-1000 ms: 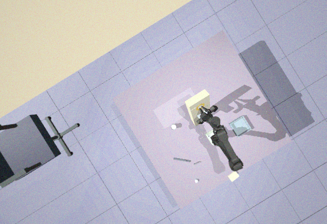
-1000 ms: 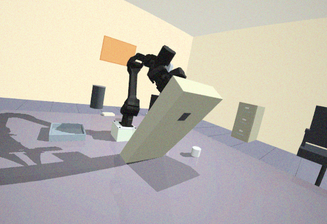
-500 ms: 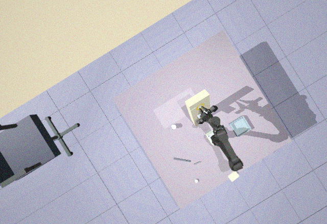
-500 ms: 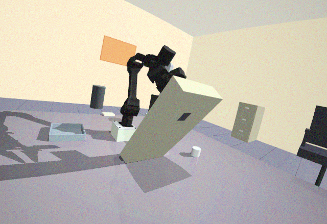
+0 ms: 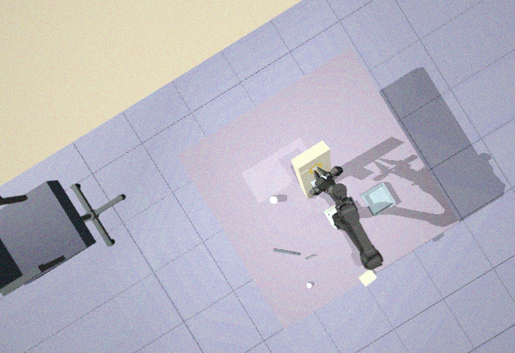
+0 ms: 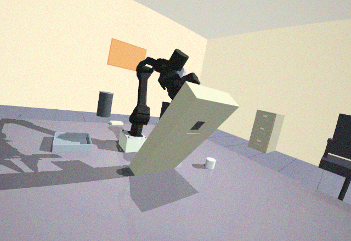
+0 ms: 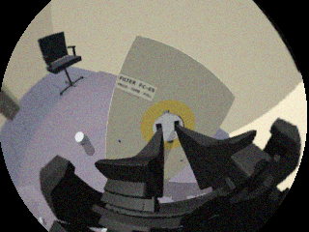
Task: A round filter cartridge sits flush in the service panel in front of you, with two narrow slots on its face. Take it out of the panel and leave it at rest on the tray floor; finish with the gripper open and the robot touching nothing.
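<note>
Now: gripper tip 2 cm short of the grey-white filter cartridge and 1 cm above it. Also, from my gripper tip: white block (80 cm behind, 6 cm to the left, 26 cm below); then cream service panel (3 cm behind, 8 cm below); then pale blue tray (42 cm behind, 27 cm to the right, 26 cm below).
</note>
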